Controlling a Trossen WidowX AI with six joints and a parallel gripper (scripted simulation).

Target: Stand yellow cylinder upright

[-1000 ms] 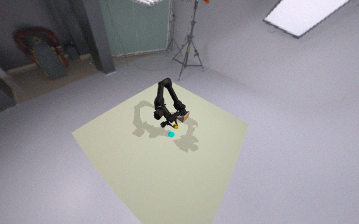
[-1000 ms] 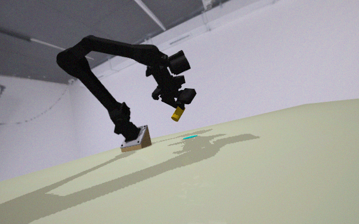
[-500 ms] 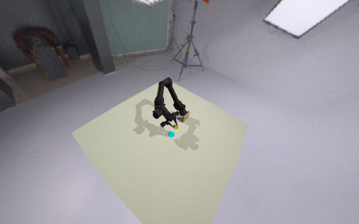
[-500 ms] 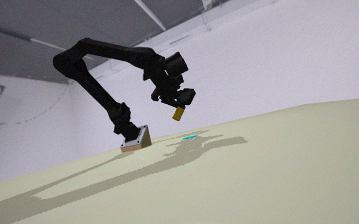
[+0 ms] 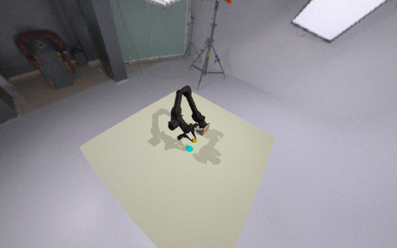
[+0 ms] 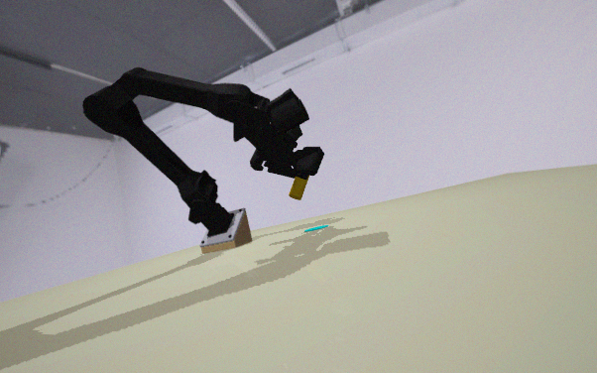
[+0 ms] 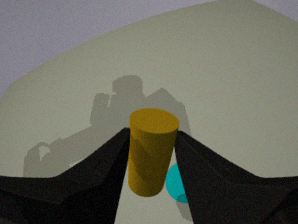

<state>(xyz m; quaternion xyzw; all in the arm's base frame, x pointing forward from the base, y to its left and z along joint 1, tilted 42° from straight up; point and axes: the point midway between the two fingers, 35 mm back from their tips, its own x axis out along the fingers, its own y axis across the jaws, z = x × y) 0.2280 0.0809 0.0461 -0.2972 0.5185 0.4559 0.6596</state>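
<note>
Now: gripper tip 13 cm above the cyan circle, 2 cm to the left of it and 2 cm short of it. From my gripper tip the other things lie so: yellow cylinder (2 cm below, 1 cm to the right, 1 cm behind).
</note>
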